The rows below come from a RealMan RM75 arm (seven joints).
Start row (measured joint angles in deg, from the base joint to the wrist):
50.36, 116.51, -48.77, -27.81, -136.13, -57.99, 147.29
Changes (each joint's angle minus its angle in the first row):
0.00, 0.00, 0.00, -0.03, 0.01, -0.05, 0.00
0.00, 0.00, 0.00, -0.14, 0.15, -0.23, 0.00
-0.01, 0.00, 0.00, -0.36, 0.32, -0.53, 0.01
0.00, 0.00, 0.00, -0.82, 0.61, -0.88, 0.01
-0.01, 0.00, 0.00, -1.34, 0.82, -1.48, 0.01
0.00, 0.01, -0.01, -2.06, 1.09, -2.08, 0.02
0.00, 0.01, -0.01, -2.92, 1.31, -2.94, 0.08
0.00, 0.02, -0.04, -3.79, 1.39, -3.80, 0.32
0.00, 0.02, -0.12, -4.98, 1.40, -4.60, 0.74
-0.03, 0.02, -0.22, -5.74, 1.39, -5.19, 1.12
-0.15, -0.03, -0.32, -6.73, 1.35, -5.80, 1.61
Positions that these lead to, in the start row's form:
50.36, 116.51, -48.77, -27.84, -136.12, -58.04, 147.29
50.36, 116.51, -48.77, -27.95, -135.98, -58.22, 147.29
50.35, 116.51, -48.77, -28.17, -135.81, -58.52, 147.30
50.36, 116.51, -48.77, -28.63, -135.52, -58.87, 147.30
50.35, 116.51, -48.77, -29.15, -135.31, -59.47, 147.30
50.36, 116.52, -48.78, -29.87, -135.04, -60.07, 147.31
50.36, 116.52, -48.78, -30.73, -134.82, -60.93, 147.37
50.36, 116.53, -48.81, -31.60, -134.74, -61.79, 147.61
50.36, 116.53, -48.89, -32.79, -134.73, -62.59, 148.03
50.33, 116.53, -48.99, -33.55, -134.74, -63.18, 148.41
50.21, 116.48, -49.09, -34.54, -134.78, -63.79, 148.90

